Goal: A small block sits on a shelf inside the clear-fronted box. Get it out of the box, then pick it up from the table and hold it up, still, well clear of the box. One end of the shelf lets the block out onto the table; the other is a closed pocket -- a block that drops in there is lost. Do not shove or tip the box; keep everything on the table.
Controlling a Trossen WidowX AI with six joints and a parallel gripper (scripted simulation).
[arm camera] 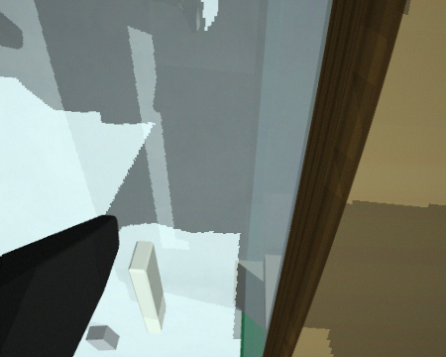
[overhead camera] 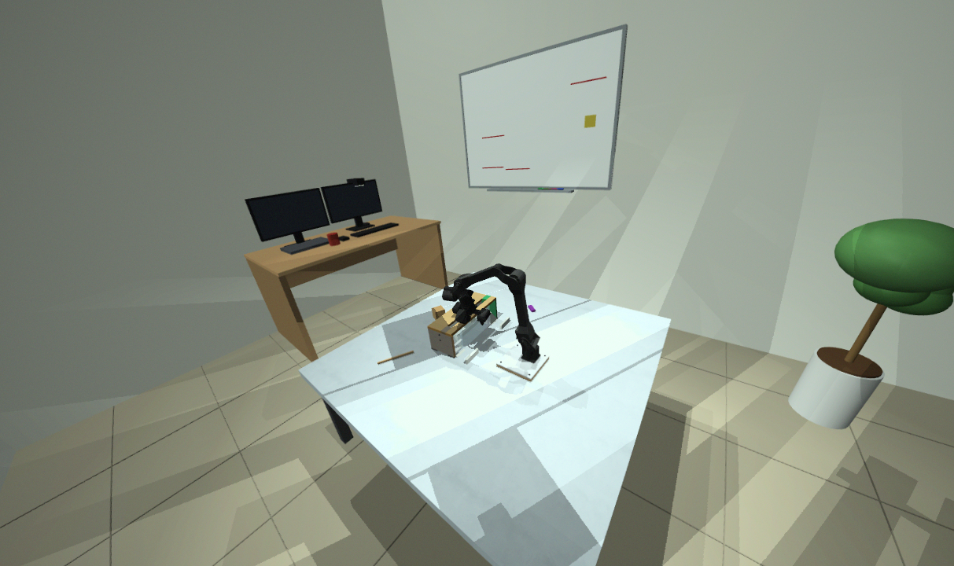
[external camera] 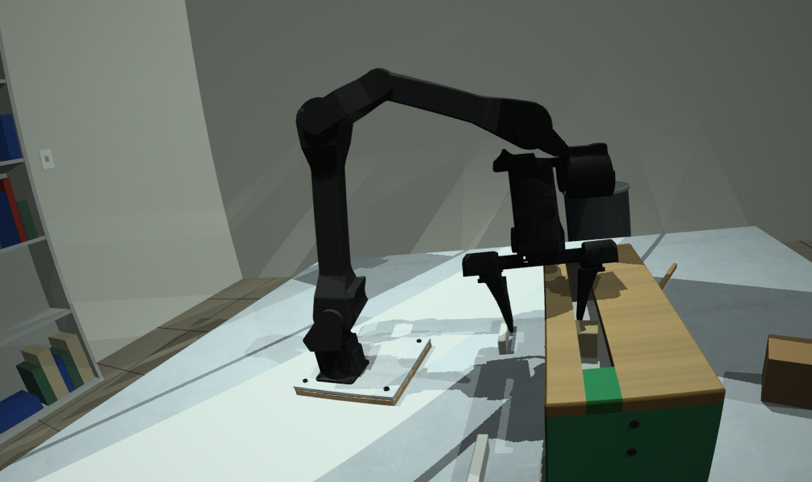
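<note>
Now: the small pale block 50 mm ahead of my gripper tip and 30 mm to the right of it. Also, from my gripper tip: brown cube (300 mm ahead, 60 mm below, 40 mm to the right); box (40 mm ahead, 30 mm below, 10 mm to the right); purple piece (380 mm to the right, 110 mm behind, 80 mm below).
</note>
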